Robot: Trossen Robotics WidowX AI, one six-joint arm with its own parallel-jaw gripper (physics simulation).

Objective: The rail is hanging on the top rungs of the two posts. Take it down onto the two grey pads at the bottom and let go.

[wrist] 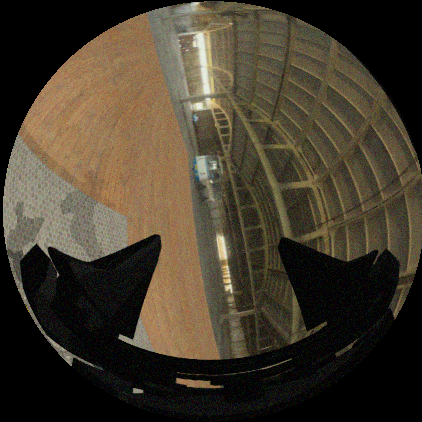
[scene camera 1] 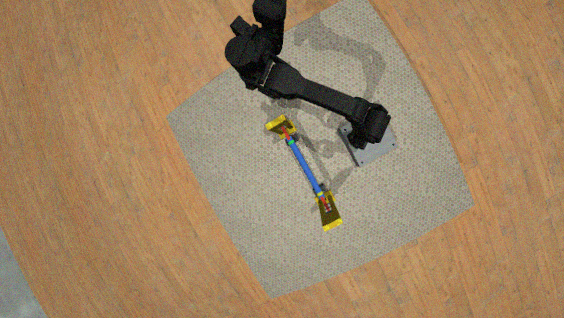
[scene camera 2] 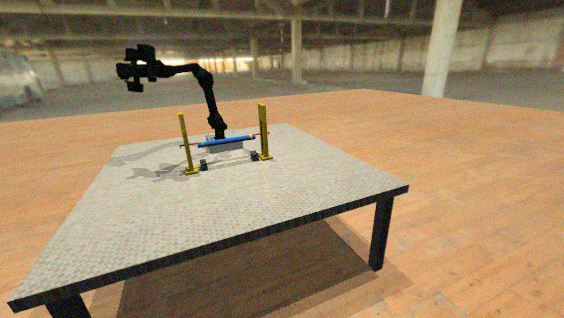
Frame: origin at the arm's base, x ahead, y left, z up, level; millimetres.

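Where they show: gripper, fingertip midpoint: (wrist: pixel 222 243) (scene camera 1: pixel 283 1); arm's base, link origin: (scene camera 1: pixel 356 137) (scene camera 2: pixel 220 138).
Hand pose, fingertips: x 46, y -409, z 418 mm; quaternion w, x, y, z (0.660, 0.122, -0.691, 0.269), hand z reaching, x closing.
Each offset is from my fingertips to the centre of the thing. Level surfaces: height alone.
The rail {391 mm left, 214 mm ahead, 362 mm down} (scene camera 1: pixel 305 167) (scene camera 2: pixel 227 141) is a blue tube with thin red ends, a green band at one end and a yellow band at the other. It hangs above the table between two yellow posts, the left one {192 mm left, 198 mm ahead, 342 mm down} (scene camera 1: pixel 275 123) (scene camera 2: pixel 186 145) beside the green-band end and the right one {591 mm left, 230 mm ahead, 342 mm down} (scene camera 1: pixel 331 225) (scene camera 2: pixel 263 131) beside the yellow-band end. The small dark grey pads, left (scene camera 2: pixel 203 165) and right (scene camera 2: pixel 254 156), sit on the table below, near the post feet. My gripper (wrist: pixel 222 243) is open and empty. It is raised high, apart from the rail, above post-top height in scene camera 2.
The arm (scene camera 1: pixel 325 95) (scene camera 2: pixel 209 97) rises from its grey base plate (scene camera 1: pixel 377 151), behind the rail in scene camera 2. The table {492 mm down} (scene camera 1: pixel 240 225) (scene camera 2: pixel 200 205) has a patterned top, with arm shadows on it. A wooden floor (scene camera 1: pixel 100 150) (scene camera 2: pixel 475 200) surrounds it.
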